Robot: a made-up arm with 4 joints.
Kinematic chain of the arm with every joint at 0, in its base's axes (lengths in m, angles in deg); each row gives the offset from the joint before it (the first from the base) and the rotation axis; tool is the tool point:
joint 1: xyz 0 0 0.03 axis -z
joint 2: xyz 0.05 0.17 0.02 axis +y
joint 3: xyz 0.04 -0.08 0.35 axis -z
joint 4: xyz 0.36 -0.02 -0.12 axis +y
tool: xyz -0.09 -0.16 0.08
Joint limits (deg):
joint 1: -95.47..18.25
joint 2: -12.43..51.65
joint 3: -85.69..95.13
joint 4: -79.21..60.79
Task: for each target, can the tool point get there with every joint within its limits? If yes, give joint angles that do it. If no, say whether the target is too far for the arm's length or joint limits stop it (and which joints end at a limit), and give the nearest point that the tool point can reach.
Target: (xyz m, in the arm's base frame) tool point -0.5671 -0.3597 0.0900
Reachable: no: joint limits stop it (at a limit: joint 1, joint 2, joint 3, joint 4) | nearest point -0.2719 -0.2033 0.3520 | short by 0.425 m
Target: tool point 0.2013 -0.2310 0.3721
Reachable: yes | joints -7.29 29.93 75.43 23.48
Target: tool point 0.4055 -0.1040 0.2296
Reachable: yes | joints -7.58 23.31 16.45 -6.78
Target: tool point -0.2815 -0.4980 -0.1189
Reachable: no: joint limits stop it (at a limit: joint 2, joint 3, joint 4) | nearest point -0.1046 -0.1850 0.1678 | short by 0.460 m
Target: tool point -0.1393 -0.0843 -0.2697
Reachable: no: joint limits stop it (at a limit: joint 2, joint 3, joint 4) | nearest point -0.1818 -0.1100 0.1678 | short by 0.440 m
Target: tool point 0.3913 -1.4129 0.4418
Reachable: no: too far | nearest point 0.2525 -0.4306 0.2165 | short by 1.017 m
